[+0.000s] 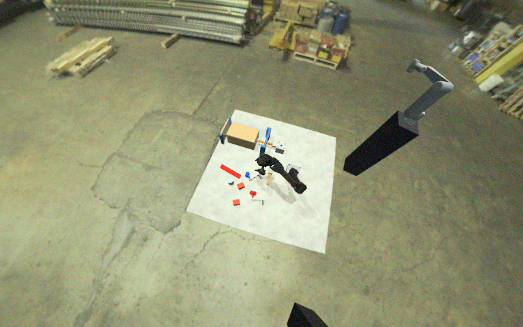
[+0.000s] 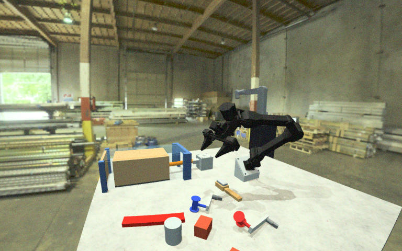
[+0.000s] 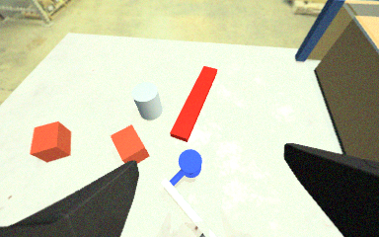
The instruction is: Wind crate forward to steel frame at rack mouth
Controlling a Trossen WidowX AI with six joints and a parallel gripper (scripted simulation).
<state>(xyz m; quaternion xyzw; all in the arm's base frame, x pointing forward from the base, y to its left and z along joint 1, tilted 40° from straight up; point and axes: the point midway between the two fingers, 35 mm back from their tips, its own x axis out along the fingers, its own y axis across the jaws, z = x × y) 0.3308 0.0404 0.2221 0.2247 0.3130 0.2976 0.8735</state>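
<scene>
Right now my gripper tip is 21 cm above the red knob, 19 cm to the right of it and 8 cm past it. From my gripper tip the other things lie so: blue-knobbed winch handle 22 cm below, 2 cm to the left; then blue knob 21 cm below, 5 cm ahead, 4 cm to the left; then wooden brush 22 cm below, 14 cm behind, 7 cm to the right.
</scene>
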